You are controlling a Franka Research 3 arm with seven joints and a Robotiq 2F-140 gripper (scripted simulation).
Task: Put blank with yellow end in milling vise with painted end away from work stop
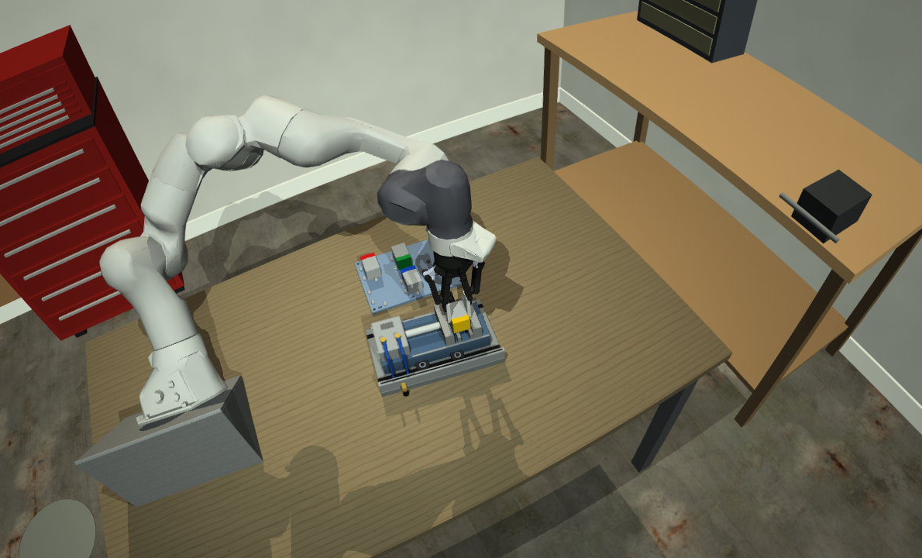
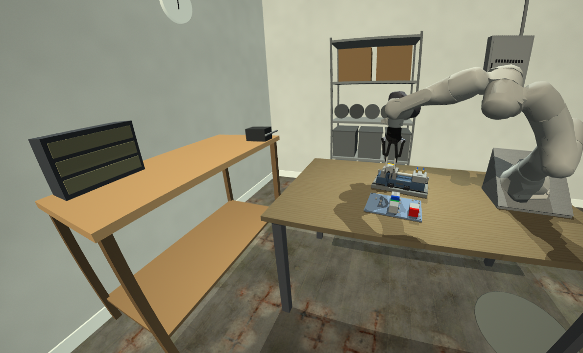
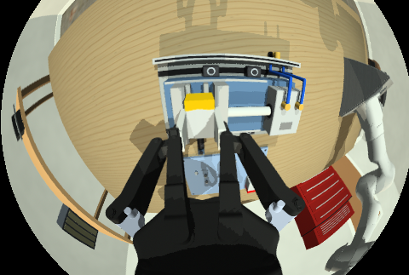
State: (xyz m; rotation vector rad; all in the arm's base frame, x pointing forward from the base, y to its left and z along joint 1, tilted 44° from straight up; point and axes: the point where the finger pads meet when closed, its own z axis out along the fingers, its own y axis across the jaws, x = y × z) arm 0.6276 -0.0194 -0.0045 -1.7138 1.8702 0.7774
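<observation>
Now: hand 6 cm above the fixed jaw and 3 cm short of it. The rest, counted from my hand: vise: 10 cm below, 7 cm behind, 1 cm to the left; hosed end block: 16 cm behind, 6 cm below, 2 cm to the left; work stop: 5 cm to the left, 5 cm below, 1 cm ahead.
</observation>
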